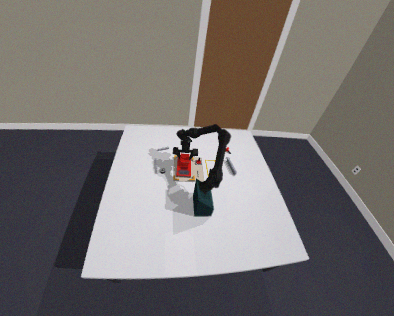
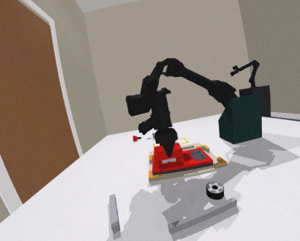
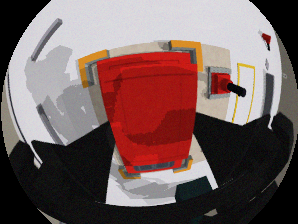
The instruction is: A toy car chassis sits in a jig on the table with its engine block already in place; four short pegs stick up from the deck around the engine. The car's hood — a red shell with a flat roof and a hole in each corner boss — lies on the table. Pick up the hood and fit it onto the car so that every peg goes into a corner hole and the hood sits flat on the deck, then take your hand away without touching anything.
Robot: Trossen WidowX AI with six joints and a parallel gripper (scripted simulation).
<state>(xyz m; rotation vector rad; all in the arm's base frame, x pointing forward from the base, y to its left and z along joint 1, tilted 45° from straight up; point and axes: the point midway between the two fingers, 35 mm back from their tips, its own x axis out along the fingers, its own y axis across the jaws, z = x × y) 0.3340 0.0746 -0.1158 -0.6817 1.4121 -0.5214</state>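
Right now my gripper tip is 1 cm below the red hood. The rest, counted from my gripper tip: black wheel (15 cm to the left, 10 cm behind, 4 cm below); then grey engine block (3 cm below, 1 cm to the left).
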